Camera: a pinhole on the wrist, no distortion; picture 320 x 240 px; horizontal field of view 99.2 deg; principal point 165.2 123.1 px. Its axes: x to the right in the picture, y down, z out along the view. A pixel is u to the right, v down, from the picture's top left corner.
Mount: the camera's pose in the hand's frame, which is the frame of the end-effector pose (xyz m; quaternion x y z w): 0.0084 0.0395 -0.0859 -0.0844 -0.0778 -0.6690 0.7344
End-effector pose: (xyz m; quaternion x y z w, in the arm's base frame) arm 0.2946 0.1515 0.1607 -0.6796 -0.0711 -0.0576 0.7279
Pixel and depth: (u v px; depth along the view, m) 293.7 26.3 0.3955
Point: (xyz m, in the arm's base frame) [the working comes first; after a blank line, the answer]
In the camera's frame: 0.3732 -0.2812 0.3955

0.0048 0.5191 0.3961
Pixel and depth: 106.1 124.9 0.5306
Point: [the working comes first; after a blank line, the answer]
In the camera's frame: -0.2303 0.0070 0.5306

0.3478 0.5555 -0.1926
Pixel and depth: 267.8 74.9 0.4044
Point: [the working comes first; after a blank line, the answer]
In the camera's frame: 0.3047 -0.1431 0.4044

0.1485 0.5168 0.3398
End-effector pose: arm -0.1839 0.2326 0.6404 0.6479 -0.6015 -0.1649 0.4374
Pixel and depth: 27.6 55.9 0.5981
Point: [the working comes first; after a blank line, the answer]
In the camera's frame: -0.6044 -0.2952 0.5981

-0.9968 0.4924 0.8903
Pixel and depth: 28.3 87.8 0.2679
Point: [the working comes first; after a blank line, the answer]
In the camera's frame: -0.2693 -0.0694 0.2679

-0.5139 0.3074 0.8206
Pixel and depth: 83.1 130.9 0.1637
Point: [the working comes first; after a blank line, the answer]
In the camera's frame: -0.0987 0.0094 0.1637

-0.3298 0.2245 0.7470
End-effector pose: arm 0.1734 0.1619 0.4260 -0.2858 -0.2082 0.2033 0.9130
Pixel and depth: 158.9 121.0 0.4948
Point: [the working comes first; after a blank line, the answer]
In the camera's frame: -0.0229 -0.0076 0.4948

-0.0661 0.4629 0.6131
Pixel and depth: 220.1 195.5 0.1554
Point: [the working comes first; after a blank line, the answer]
In the camera's frame: 0.0627 0.0826 0.1554

0.2092 0.2596 0.4967
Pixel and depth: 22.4 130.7 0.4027
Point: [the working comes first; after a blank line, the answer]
In the camera's frame: -0.4223 0.0225 0.4027

-0.0751 0.6585 0.2517
